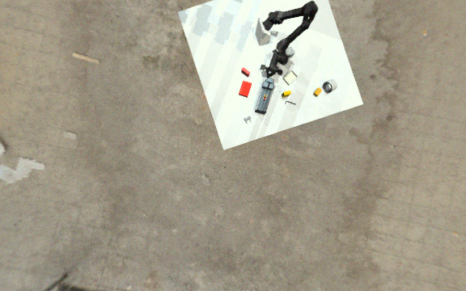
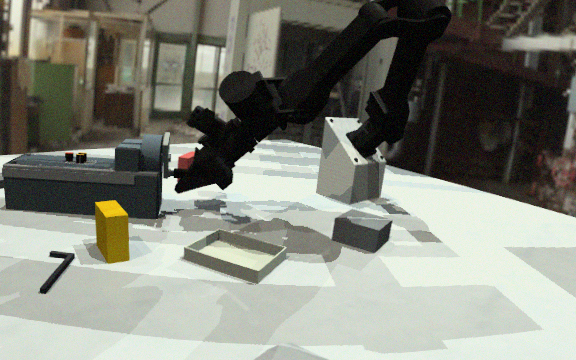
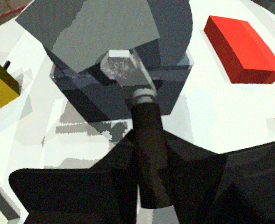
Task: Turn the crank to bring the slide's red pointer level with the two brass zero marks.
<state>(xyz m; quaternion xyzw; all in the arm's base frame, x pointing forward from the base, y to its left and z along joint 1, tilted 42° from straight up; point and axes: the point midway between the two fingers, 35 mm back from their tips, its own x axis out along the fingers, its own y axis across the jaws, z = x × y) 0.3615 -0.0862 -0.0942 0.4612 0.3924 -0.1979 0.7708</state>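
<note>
My gripper tip is 3 cm below the dark crank handle, 1 cm to the right of it and 1 cm past it. The rest, counted from my gripper tip: flat red block (21 cm to the right, 2 cm below, 2 cm behind); then red pointer (15 cm ahead, 11 cm to the right, 5 cm above); then yellow block (18 cm ahead, 9 cm to the left).
</note>
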